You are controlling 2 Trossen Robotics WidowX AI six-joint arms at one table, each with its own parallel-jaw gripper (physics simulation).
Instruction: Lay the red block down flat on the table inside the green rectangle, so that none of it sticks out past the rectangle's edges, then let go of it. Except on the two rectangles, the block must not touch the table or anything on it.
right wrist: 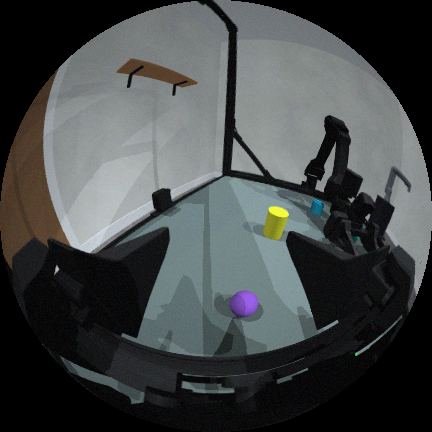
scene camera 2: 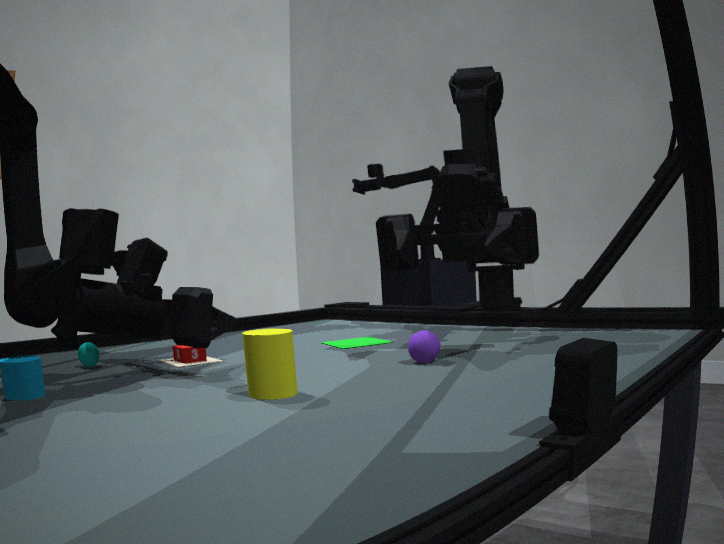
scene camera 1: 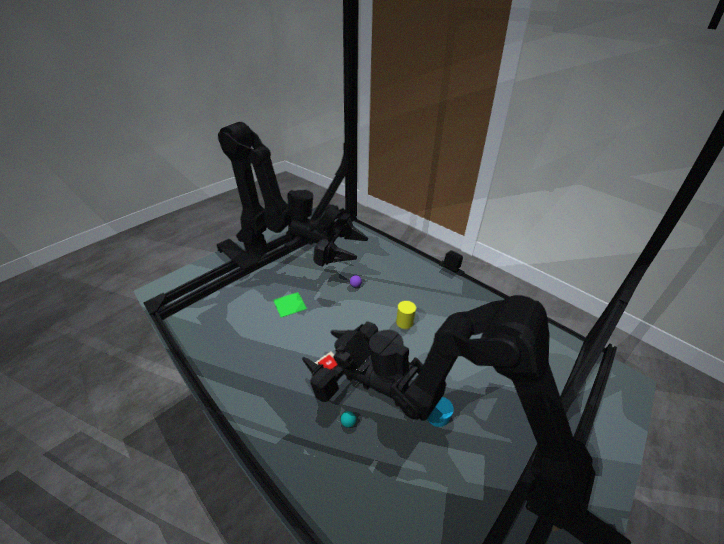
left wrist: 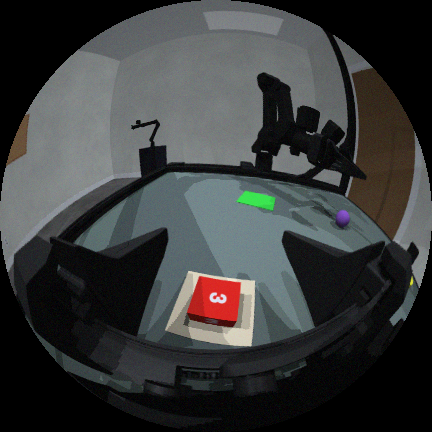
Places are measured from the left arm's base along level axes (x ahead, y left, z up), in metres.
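Pixels of known places: left gripper, fingertip midpoint: (scene camera 2: 211, 320) (scene camera 1: 317, 345) (left wrist: 227, 235); right gripper, fingertip midpoint: (right wrist: 230, 235) (scene camera 2: 442, 251) (scene camera 1: 362, 248) (left wrist: 362, 175); left arm's base at its link origin: (right wrist: 309, 188) (scene camera 1: 548, 500); right arm's base at its link origin: (scene camera 2: 497, 308) (scene camera 1: 256, 251) (left wrist: 262, 169).
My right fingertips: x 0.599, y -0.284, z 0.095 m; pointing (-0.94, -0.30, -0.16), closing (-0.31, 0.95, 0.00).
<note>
Ahead of a thing's pixels: the offset from my right fingertips to its top centre. "spot": to the spot under its first point.
The red block @[dx -0.119, dy +0.282, dz -0.095 m] (scene camera 1: 328, 362) (scene camera 2: 190, 354) (left wrist: 215, 300) lies flat on the cream rectangle @[spot: dx -0.101, dy +0.258, dz -0.113 m] (scene camera 2: 212, 360) (left wrist: 242, 338), a 3 on its top. The green rectangle @[spot: dx +0.094, dy +0.197, dz -0.113 m] (scene camera 1: 289, 304) (scene camera 2: 357, 342) (left wrist: 256, 200) lies bare on the table, farther off in the left wrist view. My left gripper (scene camera 1: 318, 346) (left wrist: 227, 235) is open; its fingers stand wide, and the block shows between and below them in the left wrist view. Its near finger covers part of the block's top in scene camera 2. My right gripper (scene camera 1: 361, 248) (right wrist: 230, 235) is open, above the table near the purple ball.
The purple ball @[dx +0.001, dy +0.028, dz -0.080 m] (scene camera 1: 355, 281) (scene camera 2: 423, 346) (left wrist: 342, 218) (right wrist: 244, 304) lies near the green rectangle. A yellow cylinder @[dx -0.182, dy +0.064, dz -0.059 m] (scene camera 1: 405, 315) (scene camera 2: 270, 365) (right wrist: 275, 223) stands beyond my left gripper in scene camera 1. A teal ball @[dx -0.232, dy +0.355, dz -0.084 m] (scene camera 1: 348, 419) (scene camera 2: 88, 354) and blue cylinder @[dx -0.366, dy +0.240, dz -0.077 m] (scene camera 1: 440, 411) (scene camera 2: 23, 377) are near my left arm.
</note>
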